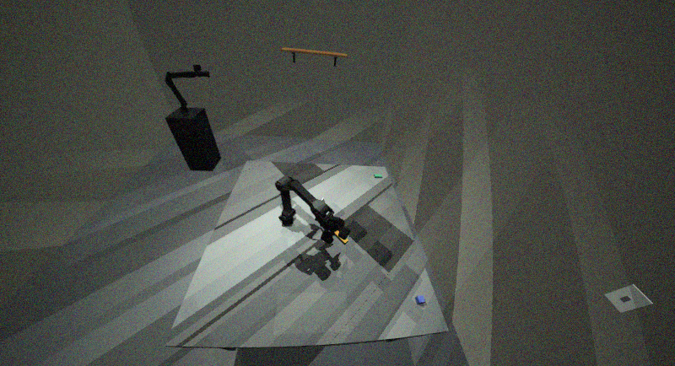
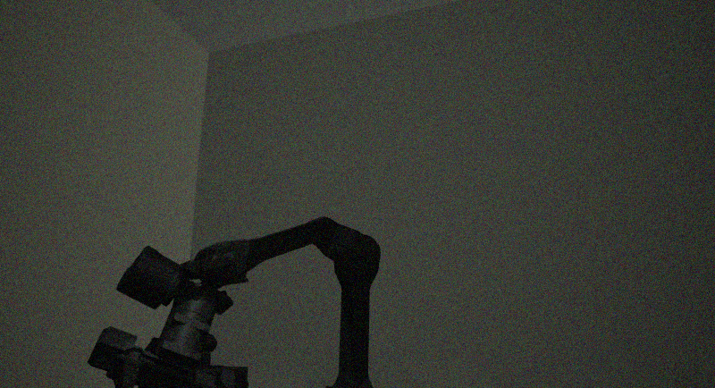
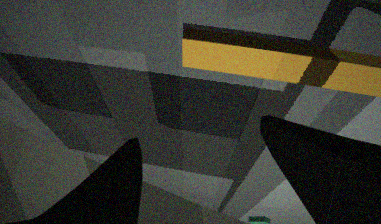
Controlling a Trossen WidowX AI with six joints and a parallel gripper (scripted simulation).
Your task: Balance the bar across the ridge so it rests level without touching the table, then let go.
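Now: the bar 110 mm below my gripper tip, 90 mm to the left of it and 30 mm behind it. From my gripper tip the other things lie so: green block (650 mm to the left, 410 mm ahead, 110 mm below); then blue block (410 mm ahead, 350 mm to the right, 100 mm below).
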